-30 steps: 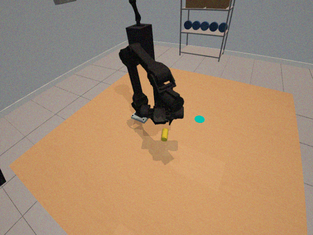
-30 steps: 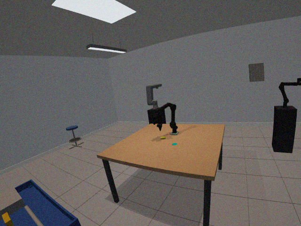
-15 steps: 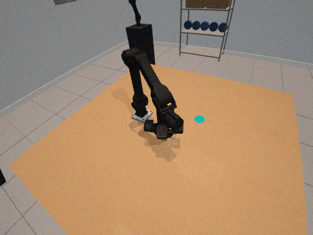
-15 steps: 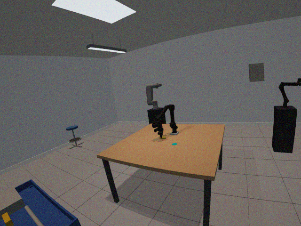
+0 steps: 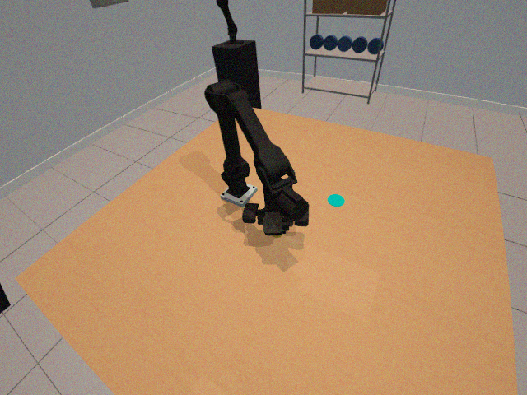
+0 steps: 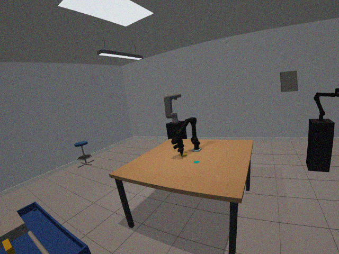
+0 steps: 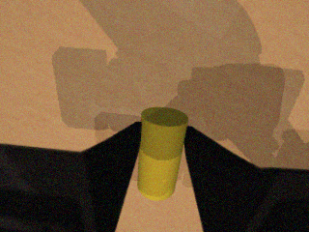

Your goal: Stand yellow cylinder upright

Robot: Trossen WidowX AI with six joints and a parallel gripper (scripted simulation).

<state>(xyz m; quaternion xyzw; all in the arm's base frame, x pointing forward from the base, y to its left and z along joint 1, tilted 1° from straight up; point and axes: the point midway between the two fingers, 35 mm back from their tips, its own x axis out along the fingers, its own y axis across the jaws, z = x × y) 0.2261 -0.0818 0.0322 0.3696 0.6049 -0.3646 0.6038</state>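
My gripper tip is 10 cm short of the cyan circle, 24 cm to the right of it and 2 cm above it. The rest, counted from my gripper tip: yellow tall cylinder 1 cm behind, 2 cm to the left.
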